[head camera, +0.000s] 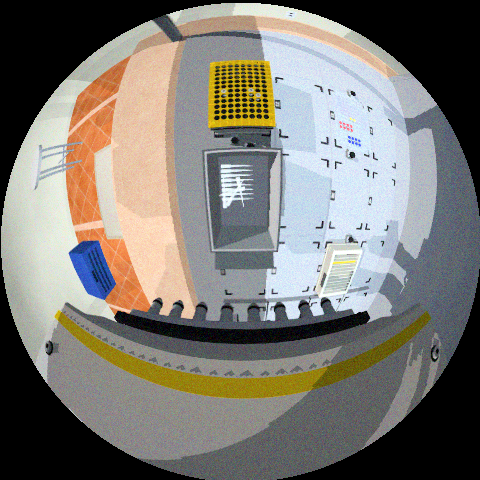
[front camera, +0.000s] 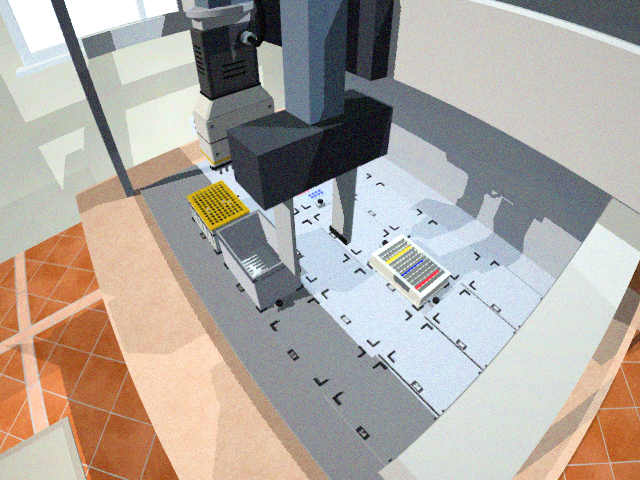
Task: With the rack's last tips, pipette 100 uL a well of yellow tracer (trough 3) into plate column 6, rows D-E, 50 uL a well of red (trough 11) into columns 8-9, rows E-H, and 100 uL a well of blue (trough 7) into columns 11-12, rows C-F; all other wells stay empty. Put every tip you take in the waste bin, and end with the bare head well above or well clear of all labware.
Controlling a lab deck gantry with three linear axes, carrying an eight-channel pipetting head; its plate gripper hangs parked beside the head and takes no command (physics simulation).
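Note:
The pipetting head (front camera: 235,121) (head camera: 240,420) hangs high behind the tip rack in the front view; its eight nozzles (front camera: 223,168) (head camera: 240,312) are bare. The yellow tip rack (front camera: 229,221) (head camera: 241,125) has mostly dark holes and a few pale spots. Used white tips (front camera: 254,264) (head camera: 235,185) lie in the grey waste bin (front camera: 268,289) (head camera: 274,195). The far plate shows yellow wells (head camera: 353,120), red wells (head camera: 346,126) and blue wells (front camera: 315,193) (head camera: 354,141). The trough rack (front camera: 378,264) (head camera: 330,250) shows a yellow strip (front camera: 399,255) (head camera: 344,262). The parked plate gripper (front camera: 317,253) is open and empty.
A blue strip (front camera: 412,268) and a red strip (front camera: 428,279) show in the trough rack in the front view. A blue box (head camera: 92,270) stands off the deck at the left in the head view. A dark slanting post (front camera: 95,98) rises at the deck's corner.

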